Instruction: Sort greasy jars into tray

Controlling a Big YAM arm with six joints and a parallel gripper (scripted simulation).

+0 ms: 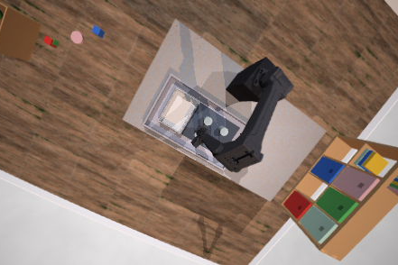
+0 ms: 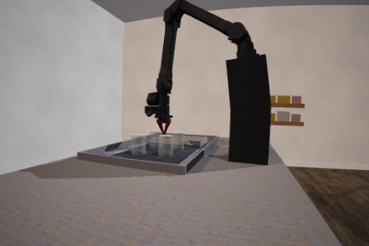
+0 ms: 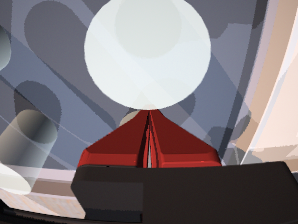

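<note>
Right now the dark drying mat is 90 mm to the left of my hand, 80 mm below it and 10 mm behind it. Round my hand: pale tray: 230 mm to the right, 80 mm below, 60 mm behind.
</note>
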